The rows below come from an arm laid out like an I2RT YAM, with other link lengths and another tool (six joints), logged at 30 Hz.
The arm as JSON. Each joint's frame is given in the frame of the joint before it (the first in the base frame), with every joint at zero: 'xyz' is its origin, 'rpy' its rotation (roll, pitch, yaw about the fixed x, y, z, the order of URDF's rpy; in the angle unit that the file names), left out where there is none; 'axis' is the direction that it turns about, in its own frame. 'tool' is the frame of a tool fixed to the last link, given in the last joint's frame.
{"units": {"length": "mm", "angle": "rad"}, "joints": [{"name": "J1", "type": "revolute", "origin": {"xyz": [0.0, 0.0, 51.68]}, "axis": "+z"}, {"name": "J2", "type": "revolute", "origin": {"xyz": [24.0, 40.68, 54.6]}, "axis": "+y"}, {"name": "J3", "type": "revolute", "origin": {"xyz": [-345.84, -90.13, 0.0]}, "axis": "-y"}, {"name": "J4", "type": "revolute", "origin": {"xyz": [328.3, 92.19, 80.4]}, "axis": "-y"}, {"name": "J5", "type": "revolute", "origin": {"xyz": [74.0, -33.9, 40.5]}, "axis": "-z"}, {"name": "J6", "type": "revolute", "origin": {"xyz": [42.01, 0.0, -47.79]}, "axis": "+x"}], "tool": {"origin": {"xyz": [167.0, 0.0, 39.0], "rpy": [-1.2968, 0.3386, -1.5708]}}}
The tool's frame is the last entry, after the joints.
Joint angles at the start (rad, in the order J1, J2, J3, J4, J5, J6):
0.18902, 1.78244, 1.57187, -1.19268, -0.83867, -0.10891
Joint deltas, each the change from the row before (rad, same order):
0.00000, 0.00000, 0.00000, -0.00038, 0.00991, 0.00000
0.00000, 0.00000, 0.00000, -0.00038, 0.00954, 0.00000
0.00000, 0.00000, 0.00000, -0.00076, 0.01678, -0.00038
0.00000, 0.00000, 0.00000, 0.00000, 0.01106, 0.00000
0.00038, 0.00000, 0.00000, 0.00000, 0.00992, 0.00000
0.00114, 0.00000, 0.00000, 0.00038, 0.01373, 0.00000
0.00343, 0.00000, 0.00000, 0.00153, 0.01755, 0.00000
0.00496, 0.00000, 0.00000, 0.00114, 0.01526, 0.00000
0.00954, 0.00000, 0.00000, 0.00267, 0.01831, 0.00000
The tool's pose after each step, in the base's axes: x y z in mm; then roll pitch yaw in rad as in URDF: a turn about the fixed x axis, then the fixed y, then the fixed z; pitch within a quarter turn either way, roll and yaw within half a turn. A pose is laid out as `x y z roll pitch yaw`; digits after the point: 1 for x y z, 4 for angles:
460.8 256.9 250.5 -2.8728 0.8415 -1.5401
461.2 255.6 249.0 -2.8711 0.8321 -1.5405
461.9 253.4 246.4 -2.8680 0.8156 -1.5407
462.5 251.9 244.7 -2.8655 0.8049 -1.5407
462.9 250.7 243.2 -2.8632 0.7952 -1.5404
463.4 249.3 241.3 -2.8597 0.7819 -1.5390
463.8 248.5 238.8 -2.8538 0.7651 -1.5343
463.6 248.7 236.7 -2.8490 0.7504 -1.5286
462.8 250.5 234.3 -2.8416 0.7330 -1.5172

